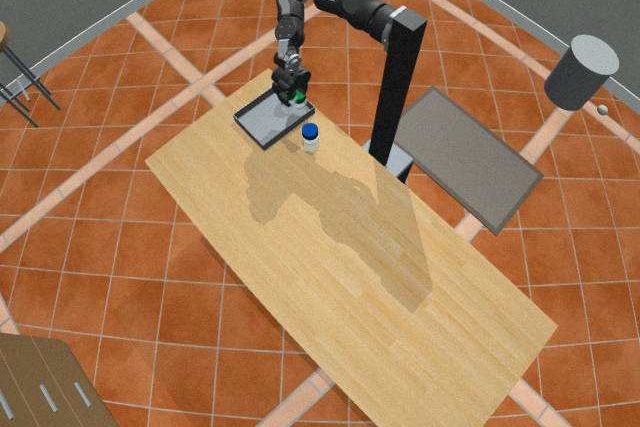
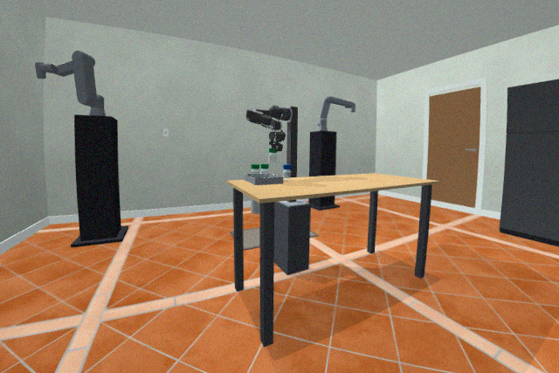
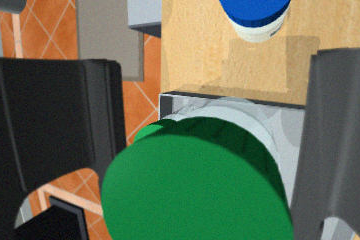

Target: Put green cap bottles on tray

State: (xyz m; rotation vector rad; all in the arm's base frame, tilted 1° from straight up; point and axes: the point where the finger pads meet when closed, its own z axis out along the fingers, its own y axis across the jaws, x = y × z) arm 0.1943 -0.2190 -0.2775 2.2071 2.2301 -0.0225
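My gripper is now 1 cm short of the tray, 10 cm to the left of it and 19 cm above it. The rest, counted from my hand: blue-capped bottle (1 cm ahead, 9 cm to the left, 16 cm below).
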